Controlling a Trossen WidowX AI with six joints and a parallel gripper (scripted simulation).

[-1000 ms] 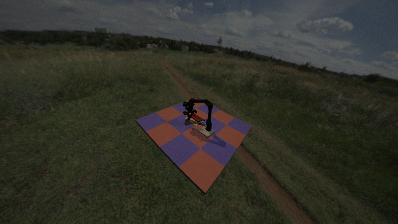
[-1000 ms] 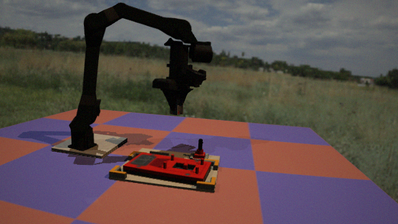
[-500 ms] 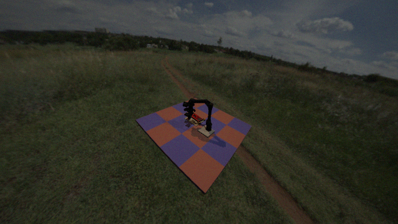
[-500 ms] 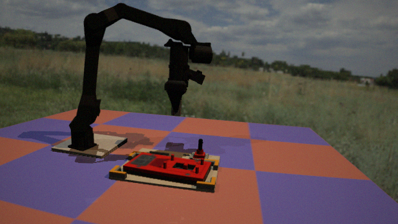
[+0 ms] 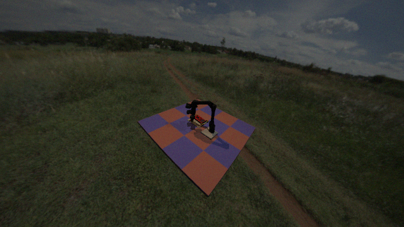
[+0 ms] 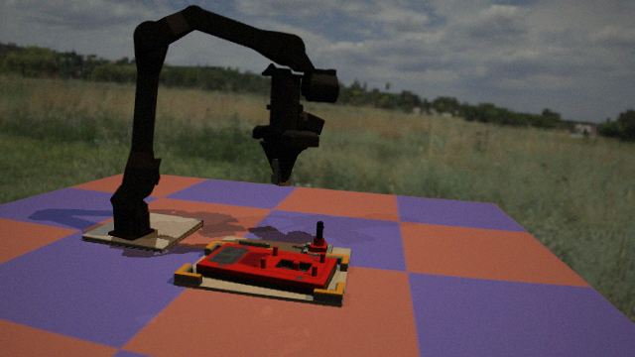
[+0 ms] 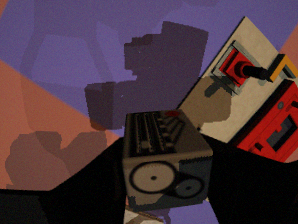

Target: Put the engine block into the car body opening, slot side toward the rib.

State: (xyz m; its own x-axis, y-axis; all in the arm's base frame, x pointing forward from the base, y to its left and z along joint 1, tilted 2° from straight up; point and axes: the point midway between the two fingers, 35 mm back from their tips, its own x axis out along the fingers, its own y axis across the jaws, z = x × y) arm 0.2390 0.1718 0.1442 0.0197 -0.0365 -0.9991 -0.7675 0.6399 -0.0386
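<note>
The black lever post lies 110 mm ahead of my gripper tip, 50 mm to the right of it and 90 mm below it. Round my gripper tip: engine block: 10 mm behind, 10 mm above; then tan fixture plate: 70 mm ahead, 160 mm to the right, 110 mm below.
</note>
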